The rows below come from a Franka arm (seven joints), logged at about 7 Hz.
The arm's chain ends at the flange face. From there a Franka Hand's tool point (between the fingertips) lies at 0.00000 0.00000 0.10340 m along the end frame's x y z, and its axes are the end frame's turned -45 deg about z.
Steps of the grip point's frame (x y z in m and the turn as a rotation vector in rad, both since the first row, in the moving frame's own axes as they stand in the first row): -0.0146 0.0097 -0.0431 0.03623 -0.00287 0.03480; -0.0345 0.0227 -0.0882 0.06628 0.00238 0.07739; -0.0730 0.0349 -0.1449 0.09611 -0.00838 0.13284
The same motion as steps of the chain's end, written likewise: -0.0006 0.0197 -0.0430 0.02359 -0.02765 0.03480; -0.0039 0.0456 -0.0880 0.04855 -0.04518 0.07739; -0.0198 0.0832 -0.1444 0.06203 -0.07389 0.13284
